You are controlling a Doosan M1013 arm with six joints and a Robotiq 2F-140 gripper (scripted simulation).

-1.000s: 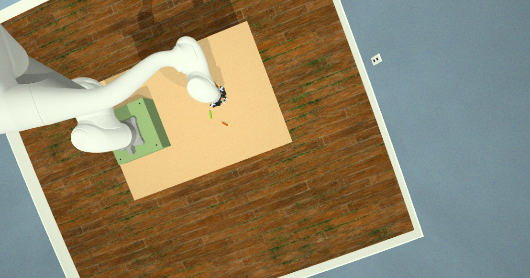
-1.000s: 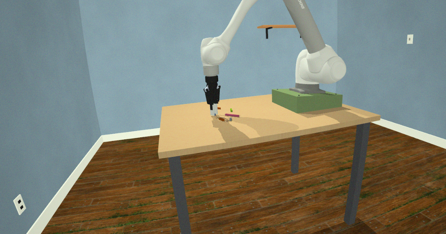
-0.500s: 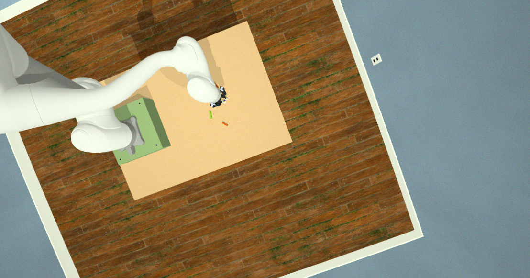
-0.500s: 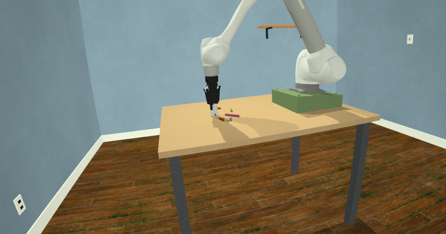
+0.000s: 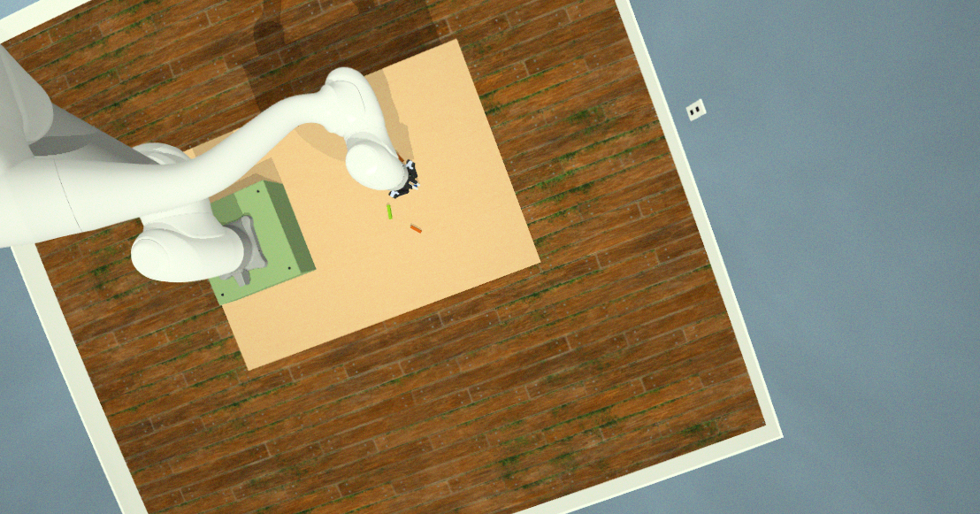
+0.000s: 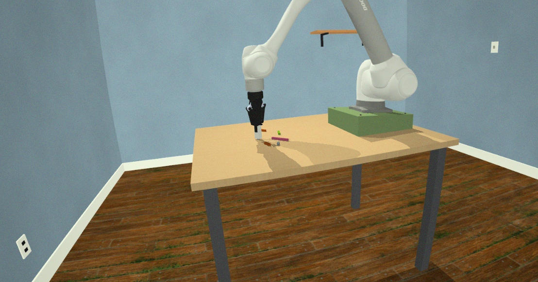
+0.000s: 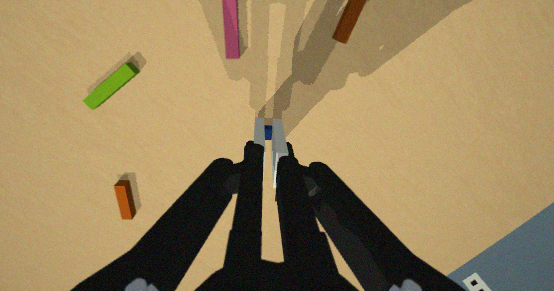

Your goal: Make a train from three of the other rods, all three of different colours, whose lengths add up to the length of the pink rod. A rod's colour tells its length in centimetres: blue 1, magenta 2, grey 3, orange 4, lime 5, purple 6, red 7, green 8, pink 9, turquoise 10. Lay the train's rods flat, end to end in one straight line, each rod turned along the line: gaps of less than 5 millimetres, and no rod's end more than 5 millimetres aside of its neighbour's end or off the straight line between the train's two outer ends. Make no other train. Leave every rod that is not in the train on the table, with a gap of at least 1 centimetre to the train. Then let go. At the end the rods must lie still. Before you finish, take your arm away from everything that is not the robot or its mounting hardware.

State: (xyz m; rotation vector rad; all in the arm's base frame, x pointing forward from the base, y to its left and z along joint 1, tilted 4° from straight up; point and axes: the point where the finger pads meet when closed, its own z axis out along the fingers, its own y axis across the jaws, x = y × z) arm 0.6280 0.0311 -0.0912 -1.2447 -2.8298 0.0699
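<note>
Now: hand 120 mm past the lime rod, 60 mm to the left of it and 30 mm above it. The rest, counted from my hand: blue rod: 30 mm below; grey rod: 130 mm to the left, 70 mm behind, 30 mm below; pink rod: 100 mm behind, 60 mm to the left, 30 mm below.
</note>
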